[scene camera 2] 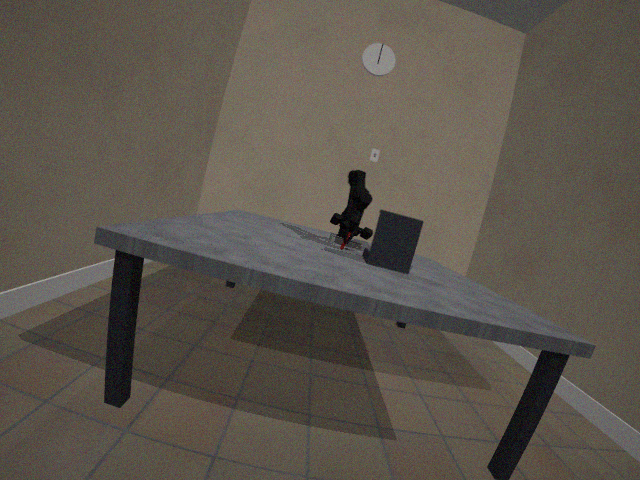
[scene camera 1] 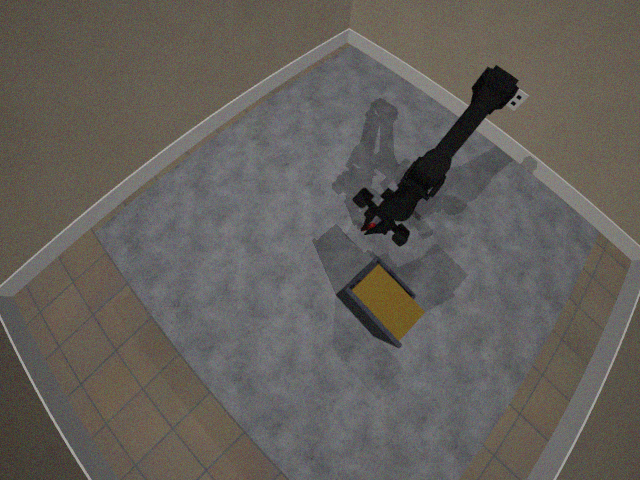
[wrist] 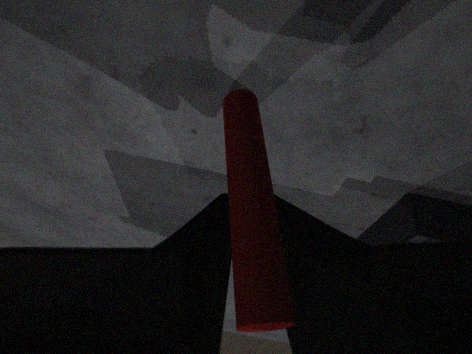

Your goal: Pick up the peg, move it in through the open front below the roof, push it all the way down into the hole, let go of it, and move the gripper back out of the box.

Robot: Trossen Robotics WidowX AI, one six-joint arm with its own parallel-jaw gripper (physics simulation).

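Where they show: gripper, fingertip midpoint: (scene camera 2: 345,242) (scene camera 1: 362,232) (wrist: 246,204); arm's base, link origin: (scene camera 2: 342,237).
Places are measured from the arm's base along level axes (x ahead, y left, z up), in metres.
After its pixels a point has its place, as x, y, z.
Note:
The red peg (scene camera 1: 372,225) {0.211, 0.031, 0.046} (scene camera 2: 342,245) {0.216, 0.013, -0.015} (wrist: 252,220) {0.202, 0.022, 0.022} is between my black gripper's fingers and looks slightly tilted in scene camera 2. My gripper (scene camera 1: 367,228) {0.229, 0.024, 0.002} (scene camera 2: 345,239) {0.229, 0.024, 0.002} (wrist: 246,204) {0.229, 0.024, 0.002} is shut on the peg, with a finger on each side in the wrist view. The peg's lower end is close to the tabletop; I cannot tell whether it touches. The box has a yellow roof (scene camera 1: 387,302) {0.352, 0.195, 0.169} and dark walls (scene camera 1: 369,319) {0.399, 0.202, 0.140} (scene camera 2: 395,241) {0.400, 0.199, 0.072}. It stands a short way from the peg, and part of it shows at the right in the wrist view. The hole is hidden under the roof.
The grey table (scene camera 1: 232,289) {0.641, -0.077, -0.033} (scene camera 2: 217,258) {0.880, -0.228, -0.033} carries the box, and its near edge shows in scene camera 2. The arm (scene camera 1: 429,170) {0.107, 0.035, 0.238} (scene camera 2: 358,193) {0.123, 0.021, 0.222} reaches in from the upper right in scene camera 1. Shadows of the arm and the box lie on the tabletop.

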